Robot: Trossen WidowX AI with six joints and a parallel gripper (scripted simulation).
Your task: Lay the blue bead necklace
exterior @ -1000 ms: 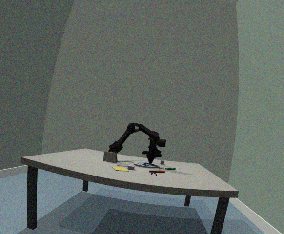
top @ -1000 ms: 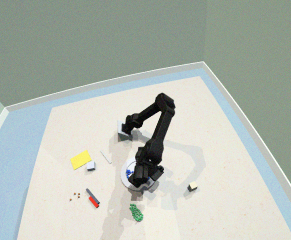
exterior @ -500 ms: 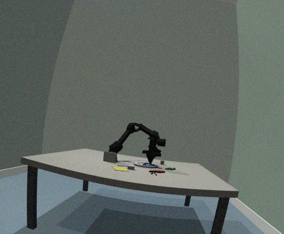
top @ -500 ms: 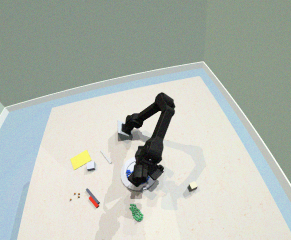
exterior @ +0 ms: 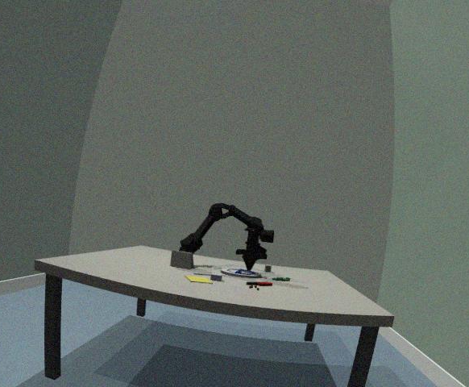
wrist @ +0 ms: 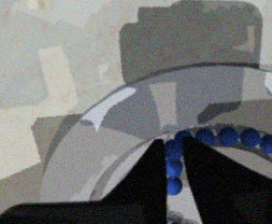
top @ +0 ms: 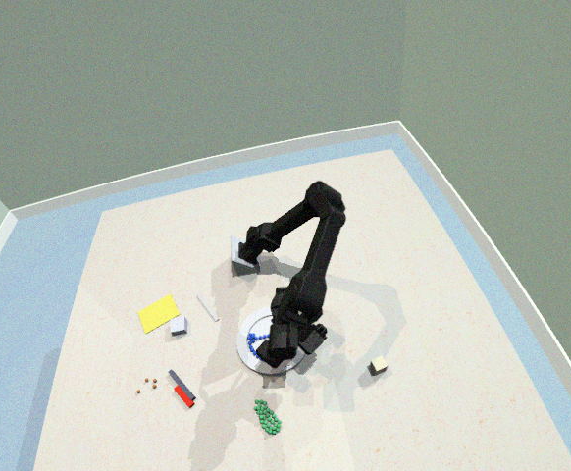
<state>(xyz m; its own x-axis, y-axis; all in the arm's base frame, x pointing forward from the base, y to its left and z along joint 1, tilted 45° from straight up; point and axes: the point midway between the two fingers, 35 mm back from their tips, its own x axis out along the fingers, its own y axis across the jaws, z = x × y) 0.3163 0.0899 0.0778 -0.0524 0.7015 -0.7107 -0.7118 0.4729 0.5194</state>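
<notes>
My gripper tip is 30 mm past the round bead board, 60 mm to the left of it and 10 mm above it. The rest, counted from my gripper tip: grey tool (90 mm ahead, 300 mm to the right, 10 mm below); cream cube (90 mm ahead, 200 mm to the left); stick (160 mm behind, 250 mm to the right, 20 mm below).
</notes>
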